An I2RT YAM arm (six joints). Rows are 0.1 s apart.
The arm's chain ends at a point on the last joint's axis. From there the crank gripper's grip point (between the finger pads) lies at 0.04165 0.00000 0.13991 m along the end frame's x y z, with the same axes.
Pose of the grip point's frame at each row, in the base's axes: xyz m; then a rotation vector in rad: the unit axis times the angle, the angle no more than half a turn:
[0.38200 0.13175 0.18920 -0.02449 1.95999 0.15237]
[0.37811 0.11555 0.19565 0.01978 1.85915 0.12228]
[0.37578 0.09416 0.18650 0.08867 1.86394 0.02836]
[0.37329 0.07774 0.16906 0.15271 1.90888 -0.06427]
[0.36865 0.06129 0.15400 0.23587 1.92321 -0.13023]
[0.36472 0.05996 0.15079 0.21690 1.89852 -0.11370]
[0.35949 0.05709 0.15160 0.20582 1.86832 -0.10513]
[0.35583 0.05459 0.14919 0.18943 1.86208 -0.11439]
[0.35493 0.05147 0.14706 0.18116 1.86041 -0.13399]
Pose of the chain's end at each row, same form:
[0.26949 0.11291 0.28028 -0.02449 1.95999 0.15237]
[0.25631 0.10198 0.27497 0.01978 1.85915 0.12228]
[0.25398 0.09462 0.26695 0.08867 1.86394 0.02836]
[0.25637 0.09138 0.25540 0.15271 1.90888 -0.06427]
[0.25535 0.08556 0.24279 0.23587 1.92321 -0.13023]
[0.24863 0.08198 0.23651 0.21690 1.89852 -0.11370]
[0.24057 0.07809 0.23362 0.20582 1.86832 -0.10513]
[0.23634 0.07608 0.23024 0.18943 1.86208 -0.11439]
[0.23556 0.07493 0.22774 0.18116 1.86041 -0.13399]

